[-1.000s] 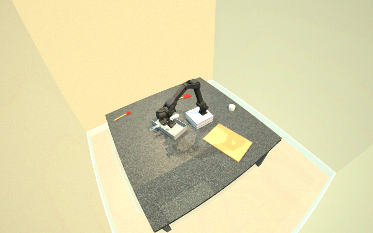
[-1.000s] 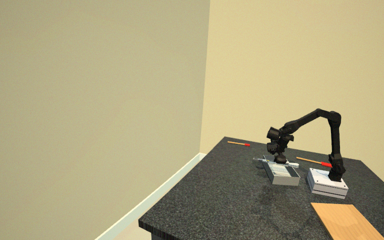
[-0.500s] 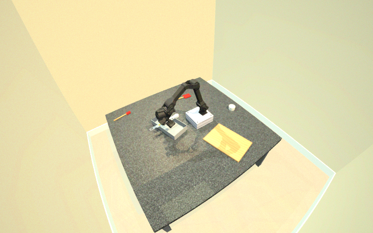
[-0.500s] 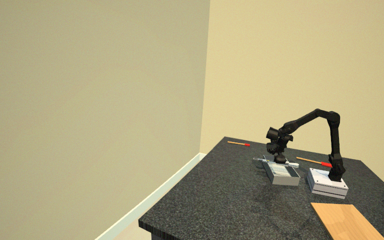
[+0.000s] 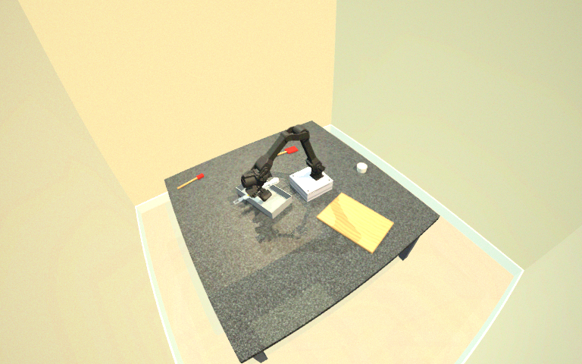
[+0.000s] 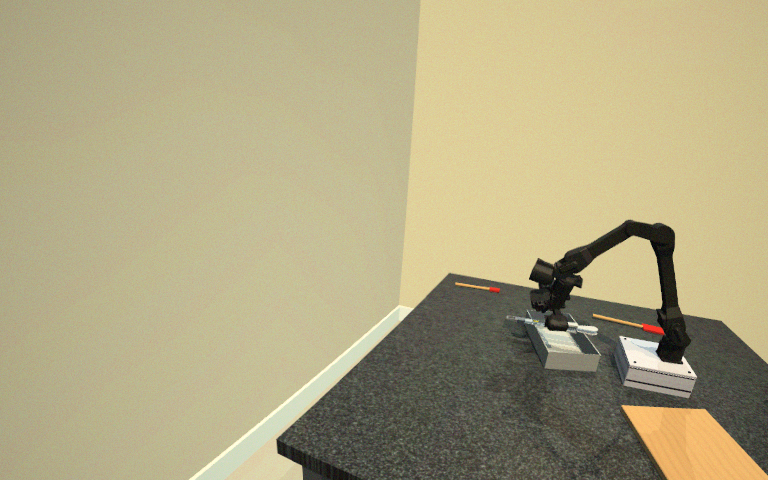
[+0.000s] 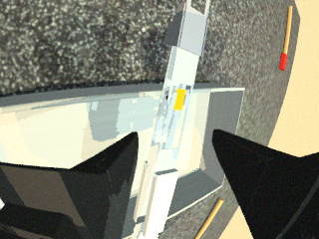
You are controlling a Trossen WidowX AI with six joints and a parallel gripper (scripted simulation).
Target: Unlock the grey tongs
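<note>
Now: the small yellow lock piece 20 mm ahead of my gripper tip, 10 mm to the right of it and 10 mm below it. From my gripper tip the other things lie so: wooden board (350 mm behind, 480 mm to the left, 70 mm below); grey roasting tin (60 mm behind, 10 mm to the left, 50 mm below).
</note>
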